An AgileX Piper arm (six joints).
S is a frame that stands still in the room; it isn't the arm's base.
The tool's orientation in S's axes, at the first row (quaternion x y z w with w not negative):
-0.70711, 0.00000, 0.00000, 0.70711
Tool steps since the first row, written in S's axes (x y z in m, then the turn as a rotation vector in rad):
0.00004, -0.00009, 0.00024, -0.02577, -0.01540, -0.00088
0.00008, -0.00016, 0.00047, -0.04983, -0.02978, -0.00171
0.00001, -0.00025, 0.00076, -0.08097, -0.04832, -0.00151
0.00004, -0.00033, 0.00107, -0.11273, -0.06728, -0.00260
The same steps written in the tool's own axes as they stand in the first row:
0.00004, -0.00024, -0.00009, -0.02577, 0.00088, -0.01540
0.00008, -0.00047, -0.00016, -0.04983, 0.00171, -0.02978
0.00001, -0.00076, -0.00025, -0.08097, 0.00151, -0.04832
0.00004, -0.00107, -0.00033, -0.11273, 0.00260, -0.06728

